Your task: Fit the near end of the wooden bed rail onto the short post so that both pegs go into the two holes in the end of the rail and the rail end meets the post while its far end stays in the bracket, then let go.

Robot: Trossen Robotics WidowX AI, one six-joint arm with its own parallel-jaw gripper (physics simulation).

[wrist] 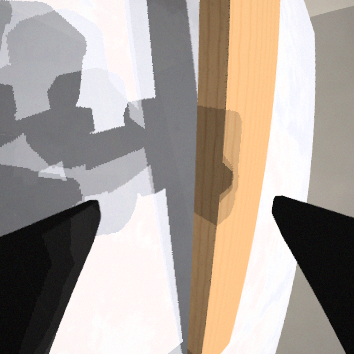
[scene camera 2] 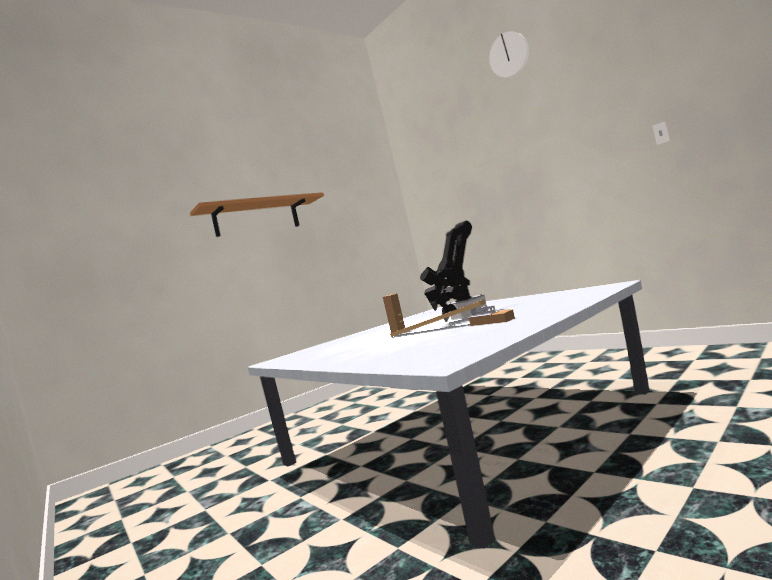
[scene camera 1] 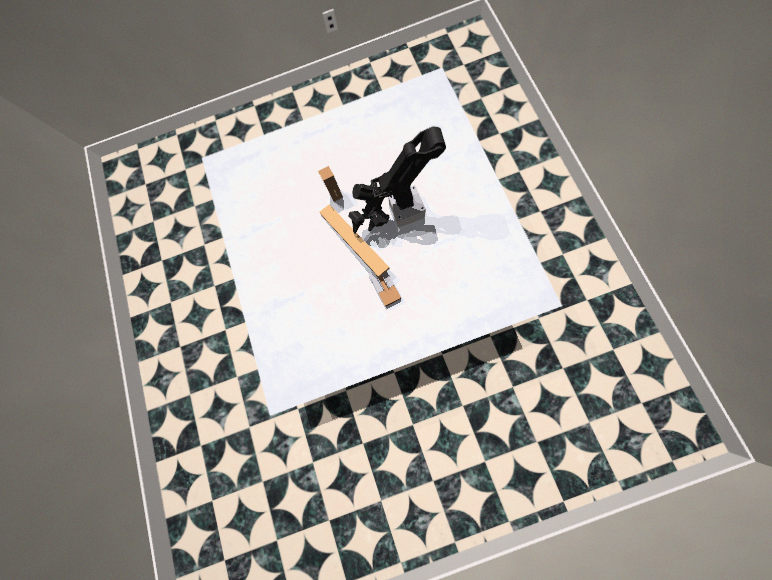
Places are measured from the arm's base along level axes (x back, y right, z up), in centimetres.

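Pixels of known places: gripper, fingertip midpoint: [wrist: 187,206] [scene camera 1: 361,232]; arm's base at its link origin: [scene camera 2: 464,299] [scene camera 1: 404,201].
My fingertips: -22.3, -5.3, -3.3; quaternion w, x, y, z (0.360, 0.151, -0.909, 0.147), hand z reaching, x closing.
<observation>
For each thing: its middle in the pictures, then the offset to it from my fingertips, as dx, dy, dz. "*": a spot on its surface instead. Level surfaces: height alone.
- wooden rail at the middle of its body: [wrist: 232,186] [scene camera 2: 435,319] [scene camera 1: 352,239] -4.8, -1.5, -0.2
- upright post at a spot on its surface: [scene camera 2: 393,311] * -7.6, +21.7, +5.8
- wooden block at the middle of its body: [scene camera 2: 491,317] [scene camera 1: 384,286] +1.5, -25.9, -2.9
- white table at its surface level: dz -4.7
The wooden rail [scene camera 1: 354,241] [scene camera 2: 436,318] [wrist: 245,150] slopes: its low end is near the foot of the upright post [scene camera 1: 330,183] [scene camera 2: 393,311], apart from the pegs' side, and its other end is raised by the metal bracket [scene camera 1: 383,283] [scene camera 2: 490,308]. Whether that raised end is seated in the bracket cannot be told. Small marks show on the post's side; pegs and holes are too small to make out. My gripper [scene camera 1: 365,225] [scene camera 2: 440,311] [wrist: 187,206] is open and empty. In the wrist view the rail runs between and beyond the fingertips, right of centre, touching neither.
A wooden block [scene camera 1: 390,296] [scene camera 2: 493,318] lies flat at the bracket. The arm's grey base [scene camera 1: 408,215] stands beside the rail on the white table [scene camera 1: 293,336] [scene camera 2: 374,361]. A wall shelf [scene camera 2: 257,203] is far behind the table.
</observation>
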